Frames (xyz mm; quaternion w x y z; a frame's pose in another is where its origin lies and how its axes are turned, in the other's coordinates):
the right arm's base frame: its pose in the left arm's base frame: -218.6 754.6 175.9 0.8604 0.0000 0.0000 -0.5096
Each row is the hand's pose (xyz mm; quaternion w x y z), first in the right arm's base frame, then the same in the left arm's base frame.
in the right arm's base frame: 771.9 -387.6 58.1 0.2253 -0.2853 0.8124 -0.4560
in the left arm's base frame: -187.5 -108.6 234.0 0.0385 -0.1685 -0.8443 0.5071
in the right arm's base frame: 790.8 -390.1 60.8 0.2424 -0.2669 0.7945 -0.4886
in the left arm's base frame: -180.6 -126.4 236.7 0.0404 -0.1752 -0.8196 0.5439
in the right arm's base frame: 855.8 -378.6 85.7 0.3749 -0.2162 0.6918 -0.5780
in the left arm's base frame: -139.3 -177.8 261.6 0.0280 0.1665 0.7054 -0.6884
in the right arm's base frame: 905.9 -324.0 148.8 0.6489 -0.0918 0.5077 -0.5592
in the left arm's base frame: -67.3 -195.5 324.7 0.2734 0.1797 0.4836 -0.8118
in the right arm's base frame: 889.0 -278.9 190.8 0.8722 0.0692 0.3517 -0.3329
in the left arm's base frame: -35.9 -159.0 366.7 0.5808 0.2388 0.2673 -0.7309
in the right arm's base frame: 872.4 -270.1 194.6 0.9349 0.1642 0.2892 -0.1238
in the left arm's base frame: -36.2 -140.3 370.5 0.7413 0.2887 0.1652 -0.5830
